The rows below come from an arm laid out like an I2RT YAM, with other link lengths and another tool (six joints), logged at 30 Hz.
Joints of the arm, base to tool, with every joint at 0 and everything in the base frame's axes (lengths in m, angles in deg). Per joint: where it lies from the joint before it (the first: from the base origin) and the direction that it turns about. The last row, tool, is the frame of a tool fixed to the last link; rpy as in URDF.
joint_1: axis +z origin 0 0 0.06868
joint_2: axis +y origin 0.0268 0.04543 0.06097
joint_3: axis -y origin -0.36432 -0.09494 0
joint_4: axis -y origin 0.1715 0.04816 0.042
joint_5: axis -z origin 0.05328 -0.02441 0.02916
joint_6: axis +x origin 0.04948 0 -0.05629
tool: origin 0.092 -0.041 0.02 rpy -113.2 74.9 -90
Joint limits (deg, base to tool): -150..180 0..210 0..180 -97..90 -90..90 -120..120
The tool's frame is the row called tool.
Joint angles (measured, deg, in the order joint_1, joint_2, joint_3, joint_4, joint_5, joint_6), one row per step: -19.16 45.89 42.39 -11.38 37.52 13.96; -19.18 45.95 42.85 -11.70 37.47 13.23; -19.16 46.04 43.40 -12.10 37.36 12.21; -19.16 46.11 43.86 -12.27 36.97 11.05; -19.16 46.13 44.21 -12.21 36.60 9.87; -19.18 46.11 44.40 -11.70 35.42 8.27; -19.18 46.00 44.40 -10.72 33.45 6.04; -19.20 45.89 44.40 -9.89 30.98 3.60; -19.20 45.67 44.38 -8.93 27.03 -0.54; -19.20 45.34 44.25 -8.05 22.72 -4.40; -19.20 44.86 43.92 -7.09 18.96 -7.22; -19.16 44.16 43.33 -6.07 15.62 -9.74
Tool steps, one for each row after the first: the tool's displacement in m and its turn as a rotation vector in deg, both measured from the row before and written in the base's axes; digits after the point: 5 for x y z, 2 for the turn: 0.00042 0.00001 0.00216 -0.40 0.52 0.18; 0.00085 0.00006 0.00260 -0.53 0.78 0.33; 0.00161 0.00026 0.00261 -0.59 0.72 0.61; 0.00152 0.00028 0.00263 -0.67 0.57 0.59; 0.00370 0.00094 0.00279 -0.85 0.53 1.43; 0.00577 0.00185 0.00317 -1.22 0.61 2.33; 0.00675 0.00268 0.00293 -1.31 0.84 2.82; 0.01024 0.00526 0.00418 -2.38 1.73 4.56; 0.00996 0.00682 0.00352 -2.40 1.41 4.84; 0.00727 0.00687 0.00255 -1.97 0.57 4.11; 0.00503 0.00713 0.00162 -1.97 0.28 3.66
